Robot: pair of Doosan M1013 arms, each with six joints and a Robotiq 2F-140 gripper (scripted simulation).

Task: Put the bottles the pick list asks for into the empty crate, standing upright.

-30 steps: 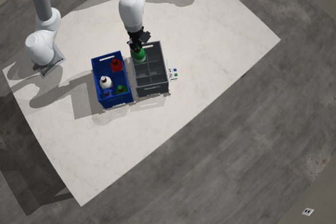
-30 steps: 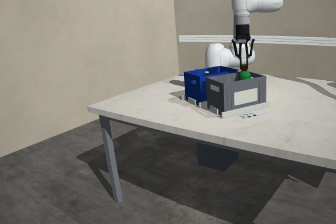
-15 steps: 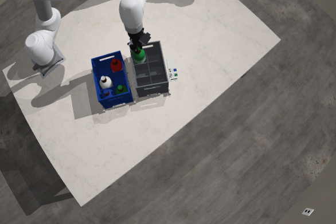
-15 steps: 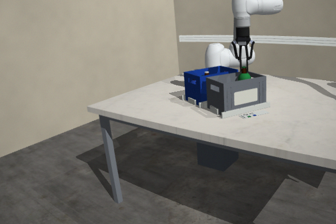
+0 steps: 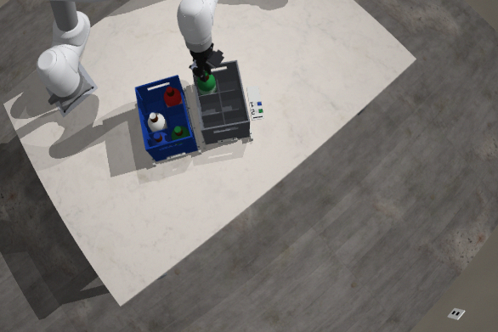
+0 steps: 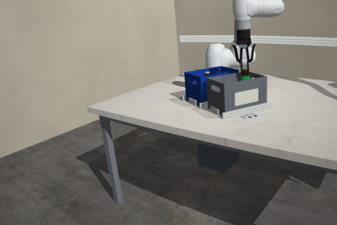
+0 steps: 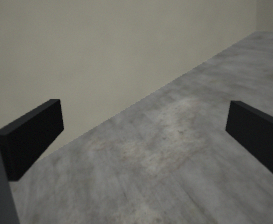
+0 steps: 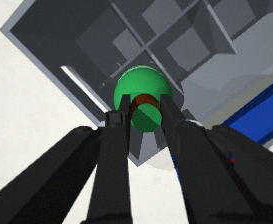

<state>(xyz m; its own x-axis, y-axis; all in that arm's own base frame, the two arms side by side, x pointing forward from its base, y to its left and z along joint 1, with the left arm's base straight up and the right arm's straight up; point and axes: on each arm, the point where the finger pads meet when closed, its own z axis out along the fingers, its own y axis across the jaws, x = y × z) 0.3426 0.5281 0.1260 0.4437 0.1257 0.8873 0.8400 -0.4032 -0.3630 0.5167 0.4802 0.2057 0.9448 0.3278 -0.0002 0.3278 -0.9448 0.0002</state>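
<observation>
My right gripper is now 90 mm short of the dark grey crate, 10 mm to the left of it and 120 mm above it. The rest, counted from my right hand: white bottle (10 mm behind, 260 mm to the right, 120 mm below); blue crate (220 mm to the right, 120 mm below); red bottle (60 mm behind, 140 mm to the right, 120 mm below).
</observation>
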